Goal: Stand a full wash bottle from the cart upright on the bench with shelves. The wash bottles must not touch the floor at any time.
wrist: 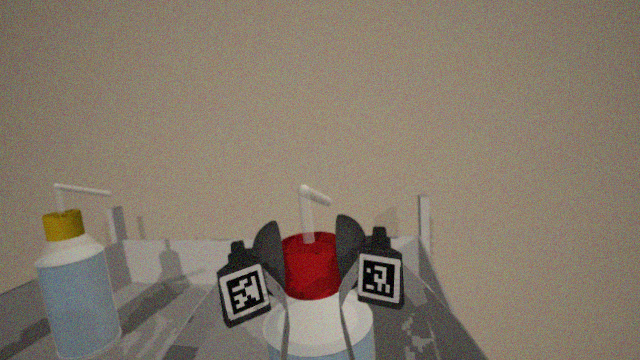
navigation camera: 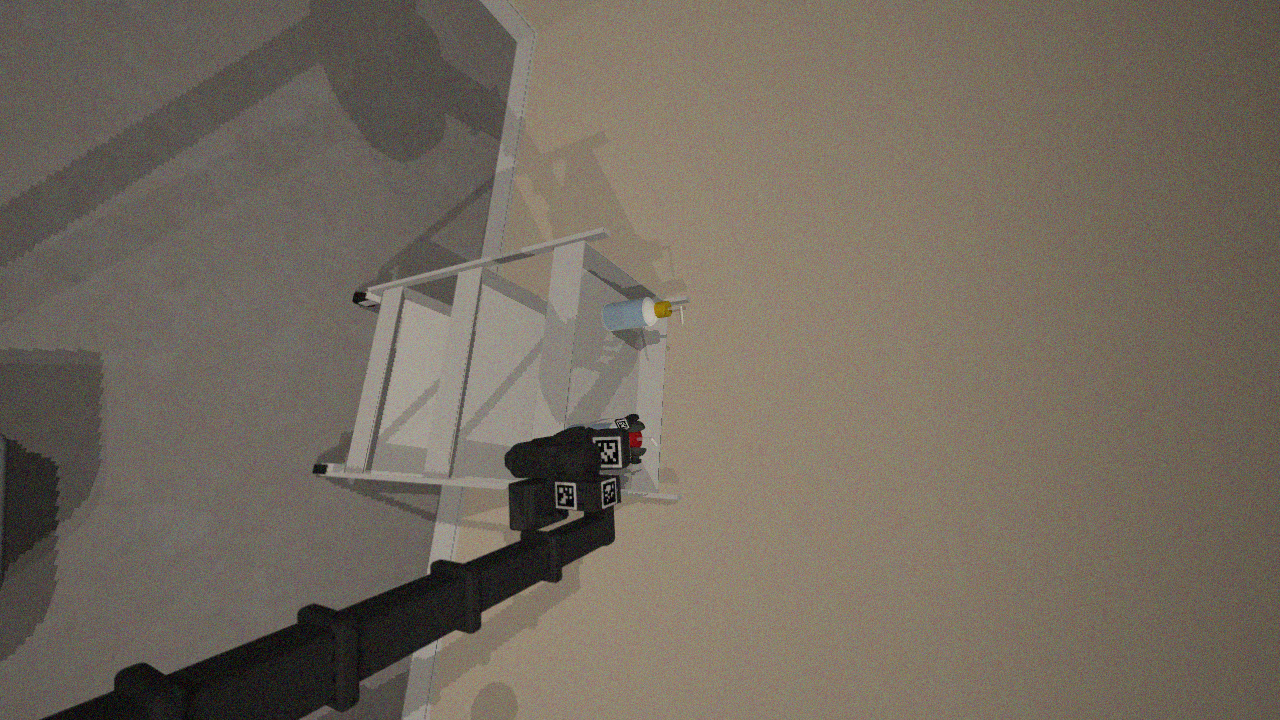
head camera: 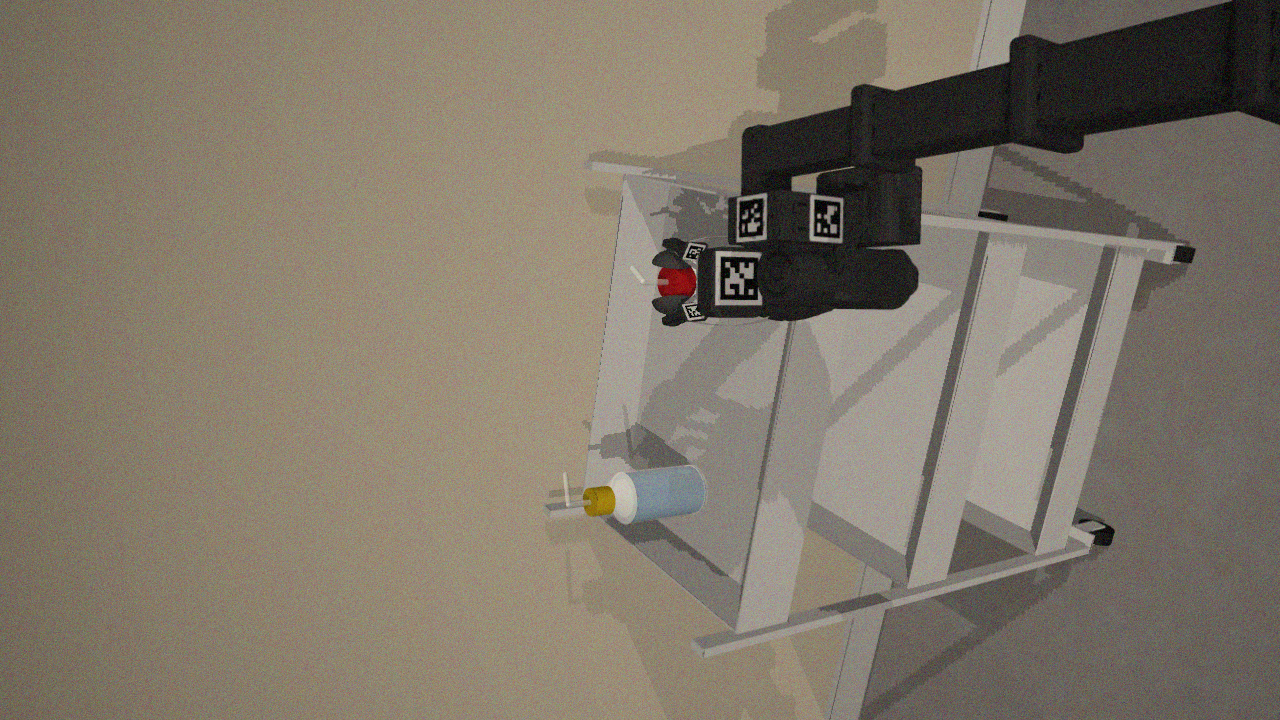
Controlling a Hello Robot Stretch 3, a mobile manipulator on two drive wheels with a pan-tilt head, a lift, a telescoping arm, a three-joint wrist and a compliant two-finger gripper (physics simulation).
Observation:
In view: the gripper (head camera: pixel 660 282) and a white cart (head camera: pixel 980 398).
The gripper is seen too in the wrist view (wrist: pixel 309 242) and in the navigation camera view (navigation camera: pixel 640 437). The white cart is seen too in the navigation camera view (navigation camera: pixel 449 390).

